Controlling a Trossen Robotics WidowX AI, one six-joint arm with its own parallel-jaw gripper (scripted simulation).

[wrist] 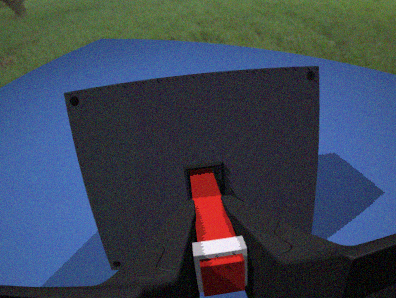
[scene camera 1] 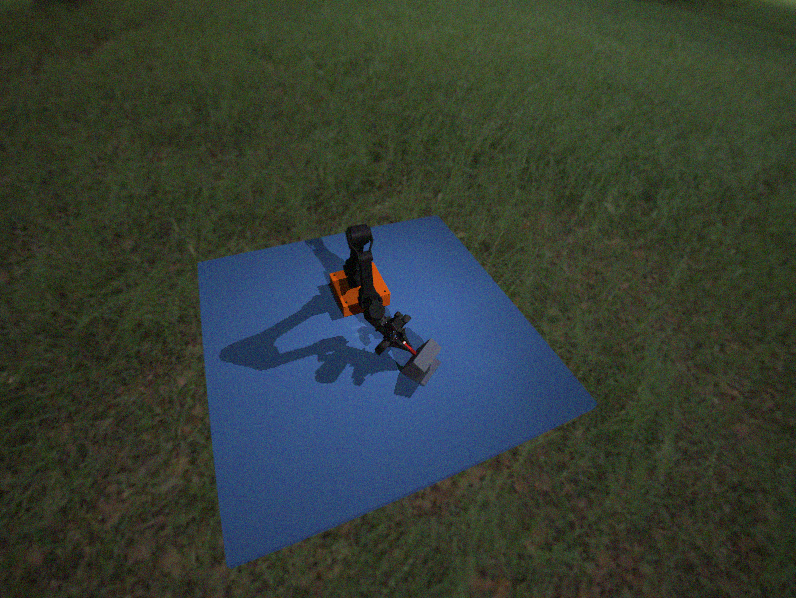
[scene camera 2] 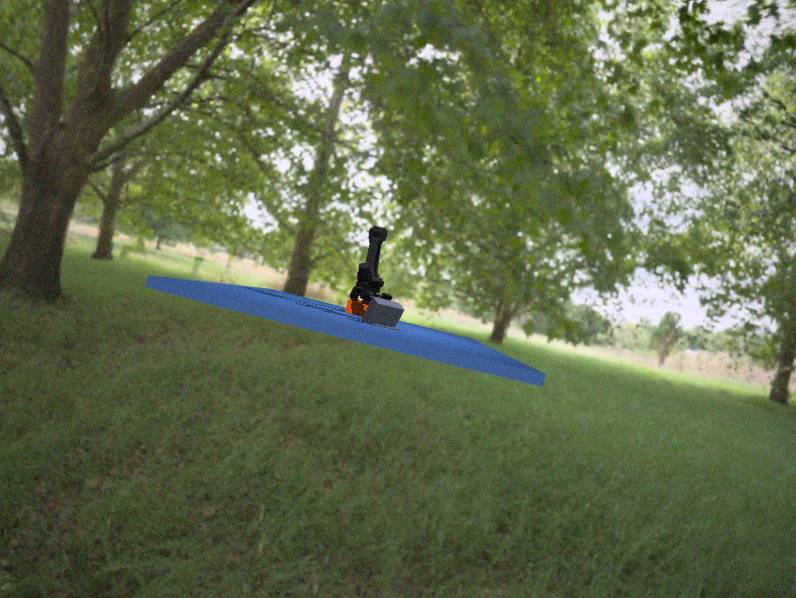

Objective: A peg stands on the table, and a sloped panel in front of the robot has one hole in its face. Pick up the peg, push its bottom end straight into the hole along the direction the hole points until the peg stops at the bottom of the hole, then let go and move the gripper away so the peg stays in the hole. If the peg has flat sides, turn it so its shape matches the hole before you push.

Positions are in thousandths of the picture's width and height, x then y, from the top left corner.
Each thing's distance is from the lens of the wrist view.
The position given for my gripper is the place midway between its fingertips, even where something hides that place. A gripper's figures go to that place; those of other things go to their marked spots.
my gripper (wrist: 524, 696): 0.10 m
square peg (wrist: 557, 861): 0.07 m
sloped panel (wrist: 335, 468): 0.12 m
The marked spots on the square peg and the sloped panel are 0.07 m apart.
